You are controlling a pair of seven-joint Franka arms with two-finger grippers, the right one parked.
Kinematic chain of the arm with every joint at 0, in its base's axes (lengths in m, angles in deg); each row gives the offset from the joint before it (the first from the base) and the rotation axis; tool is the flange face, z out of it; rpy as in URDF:
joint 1: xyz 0 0 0.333 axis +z
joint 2: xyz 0 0 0 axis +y
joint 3: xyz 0 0 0.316 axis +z
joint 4: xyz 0.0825 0 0 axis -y
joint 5: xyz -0.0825 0 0.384 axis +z
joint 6: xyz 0 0 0 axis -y
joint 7: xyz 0.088 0 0 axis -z
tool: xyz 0 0 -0.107 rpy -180 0 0
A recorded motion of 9 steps. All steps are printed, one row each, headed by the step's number.
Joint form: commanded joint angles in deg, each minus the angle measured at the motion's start. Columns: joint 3, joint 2, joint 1, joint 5, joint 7, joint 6, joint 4.
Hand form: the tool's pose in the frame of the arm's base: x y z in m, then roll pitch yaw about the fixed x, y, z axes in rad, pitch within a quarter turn. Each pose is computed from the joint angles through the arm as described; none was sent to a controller.
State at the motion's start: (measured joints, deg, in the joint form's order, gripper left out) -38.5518 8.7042 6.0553 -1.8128 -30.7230 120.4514 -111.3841
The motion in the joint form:
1: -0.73 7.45 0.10 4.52 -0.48 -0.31 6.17
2: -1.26 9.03 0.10 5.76 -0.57 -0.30 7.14
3: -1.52 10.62 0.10 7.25 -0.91 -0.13 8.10
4: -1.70 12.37 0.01 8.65 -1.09 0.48 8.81
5: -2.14 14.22 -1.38 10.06 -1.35 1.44 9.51
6: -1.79 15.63 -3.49 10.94 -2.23 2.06 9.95
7: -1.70 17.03 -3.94 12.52 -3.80 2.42 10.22
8: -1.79 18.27 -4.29 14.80 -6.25 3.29 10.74
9: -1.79 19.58 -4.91 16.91 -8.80 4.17 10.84
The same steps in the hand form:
1: 0.5344 -0.3146 0.4118 3.0034 0.0331 -0.0355
2: 0.5381 -0.3187 0.4068 3.0041 0.0344 -0.0496
3: 0.5435 -0.3204 0.4011 3.0076 0.0322 -0.0561
4: 0.5486 -0.3225 0.3925 3.0077 0.0304 -0.0648
5: 0.5451 -0.3396 0.3839 3.0025 0.0250 -0.0984
6: 0.5387 -0.3568 0.3746 3.0026 0.0282 -0.1184
7: 0.5398 -0.3599 0.3641 3.0135 0.0322 -0.1089
8: 0.5424 -0.3639 0.3581 3.0244 0.0170 -0.0893
9: 0.5416 -0.3697 0.3480 3.0359 0.0102 -0.0726

